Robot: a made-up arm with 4 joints.
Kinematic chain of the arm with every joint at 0, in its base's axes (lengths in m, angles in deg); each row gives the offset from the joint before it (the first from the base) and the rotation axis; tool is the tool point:
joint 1: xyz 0 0 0.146 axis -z
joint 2: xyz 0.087 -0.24 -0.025 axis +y
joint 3: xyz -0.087 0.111 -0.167 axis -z
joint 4: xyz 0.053 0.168 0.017 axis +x
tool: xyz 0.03 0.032 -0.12
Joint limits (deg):
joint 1: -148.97..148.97
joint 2: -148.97..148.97
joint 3: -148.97..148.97
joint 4: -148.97..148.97
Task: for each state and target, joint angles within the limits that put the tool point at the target. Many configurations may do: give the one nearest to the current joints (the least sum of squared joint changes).
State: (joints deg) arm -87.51 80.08 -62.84 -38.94
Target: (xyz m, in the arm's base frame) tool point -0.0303 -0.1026 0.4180
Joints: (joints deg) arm -75.43 107.46 -71.89 -12.87
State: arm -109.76 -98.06 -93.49 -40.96
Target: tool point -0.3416 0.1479 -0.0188
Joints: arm -148.97 -93.04 -46.55 -13.22
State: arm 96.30 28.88 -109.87 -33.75
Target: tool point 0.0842 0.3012 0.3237
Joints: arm 135.45 69.67 -117.90 6.59
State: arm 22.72 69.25 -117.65 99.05
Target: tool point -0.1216 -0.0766 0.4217
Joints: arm 13.75 67.40 -102.75 123.57
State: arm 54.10 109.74 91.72 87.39
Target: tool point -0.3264 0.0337 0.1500
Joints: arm 69.23 142.17 106.94 67.40
